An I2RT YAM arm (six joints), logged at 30 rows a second.
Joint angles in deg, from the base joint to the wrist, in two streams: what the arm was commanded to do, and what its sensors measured. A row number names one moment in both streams.
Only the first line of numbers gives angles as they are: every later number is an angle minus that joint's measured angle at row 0.
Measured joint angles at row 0:
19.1 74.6 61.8 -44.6 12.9 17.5
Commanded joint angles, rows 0 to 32:
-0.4 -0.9 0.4 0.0 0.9 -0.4
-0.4 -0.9 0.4 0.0 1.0 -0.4
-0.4 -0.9 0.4 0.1 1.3 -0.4
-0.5 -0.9 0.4 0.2 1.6 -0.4
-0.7 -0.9 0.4 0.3 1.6 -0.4
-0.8 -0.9 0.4 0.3 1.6 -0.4
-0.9 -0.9 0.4 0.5 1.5 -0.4
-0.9 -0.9 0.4 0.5 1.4 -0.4
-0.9 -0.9 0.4 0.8 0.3 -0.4
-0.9 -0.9 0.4 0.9 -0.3 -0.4
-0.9 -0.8 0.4 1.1 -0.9 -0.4
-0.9 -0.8 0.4 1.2 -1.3 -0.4
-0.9 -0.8 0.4 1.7 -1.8 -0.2
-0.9 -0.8 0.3 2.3 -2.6 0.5
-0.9 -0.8 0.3 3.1 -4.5 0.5
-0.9 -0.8 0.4 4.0 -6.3 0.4
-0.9 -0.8 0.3 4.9 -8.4 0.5
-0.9 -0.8 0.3 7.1 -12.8 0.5
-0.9 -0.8 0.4 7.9 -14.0 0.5
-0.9 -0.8 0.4 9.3 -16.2 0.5
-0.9 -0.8 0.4 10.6 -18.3 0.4
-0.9 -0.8 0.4 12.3 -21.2 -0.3
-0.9 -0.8 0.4 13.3 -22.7 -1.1
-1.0 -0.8 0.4 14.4 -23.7 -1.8
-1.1 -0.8 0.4 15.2 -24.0 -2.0
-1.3 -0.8 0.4 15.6 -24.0 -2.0
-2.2 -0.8 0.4 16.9 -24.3 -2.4
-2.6 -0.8 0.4 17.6 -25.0 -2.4
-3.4 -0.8 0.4 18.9 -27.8 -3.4
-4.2 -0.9 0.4 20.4 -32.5 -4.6
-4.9 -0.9 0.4 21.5 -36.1 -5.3
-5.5 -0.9 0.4 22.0 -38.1 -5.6
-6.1 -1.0 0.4 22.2 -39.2 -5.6
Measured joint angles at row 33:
-4.2 -0.1 0.0 21.2 -28.9 -3.0
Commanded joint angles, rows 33 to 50:
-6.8 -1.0 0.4 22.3 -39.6 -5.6
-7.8 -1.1 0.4 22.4 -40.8 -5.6
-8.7 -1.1 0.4 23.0 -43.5 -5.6
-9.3 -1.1 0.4 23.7 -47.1 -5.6
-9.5 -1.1 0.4 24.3 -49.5 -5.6
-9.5 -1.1 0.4 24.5 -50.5 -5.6
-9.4 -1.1 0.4 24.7 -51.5 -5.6
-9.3 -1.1 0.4 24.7 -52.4 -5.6
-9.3 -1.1 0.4 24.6 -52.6 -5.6
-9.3 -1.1 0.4 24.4 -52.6 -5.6
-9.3 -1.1 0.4 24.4 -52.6 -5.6
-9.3 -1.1 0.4 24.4 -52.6 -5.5
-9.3 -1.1 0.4 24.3 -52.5 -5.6
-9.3 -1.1 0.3 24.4 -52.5 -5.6
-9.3 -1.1 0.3 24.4 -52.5 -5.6
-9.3 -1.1 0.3 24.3 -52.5 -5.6
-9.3 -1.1 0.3 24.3 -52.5 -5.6
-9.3 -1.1 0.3 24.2 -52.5 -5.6
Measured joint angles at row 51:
-9.3 -0.3 0.0 24.4 -51.2 -5.0
